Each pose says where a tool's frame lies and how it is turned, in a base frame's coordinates. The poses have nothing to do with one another.
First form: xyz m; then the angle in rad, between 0 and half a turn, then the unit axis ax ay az.
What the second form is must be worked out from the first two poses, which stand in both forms.
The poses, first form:
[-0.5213, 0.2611, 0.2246, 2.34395, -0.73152, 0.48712, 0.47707]
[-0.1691, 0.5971, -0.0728, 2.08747, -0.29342, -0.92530, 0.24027]
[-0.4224, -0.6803, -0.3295, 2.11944, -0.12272, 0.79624, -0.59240]
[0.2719, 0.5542, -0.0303, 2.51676, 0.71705, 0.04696, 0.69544]
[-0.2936, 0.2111, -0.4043, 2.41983, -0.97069, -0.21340, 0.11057]
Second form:
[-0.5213, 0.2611, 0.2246, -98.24, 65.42, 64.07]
[-0.1691, 0.5971, -0.0728, -35.09, -110.67, 28.74]
[-0.4224, -0.6803, -0.3295, -14.90, 96.69, -71.94]
[0.2719, 0.5542, -0.0303, 103.40, 6.77, 100.28]
[-0.2936, 0.2111, -0.4043, -134.58, -29.59, 15.33]

